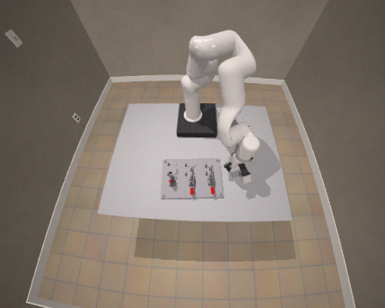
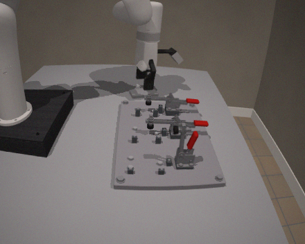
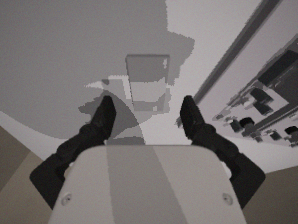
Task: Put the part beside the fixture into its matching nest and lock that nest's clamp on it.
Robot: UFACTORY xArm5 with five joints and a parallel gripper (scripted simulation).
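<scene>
My gripper is now 4 cm above the grey block part. The rest, counted from my hand: grey fixture plate: 26 cm to the right, 4 cm below, 2 cm ahead.
</scene>
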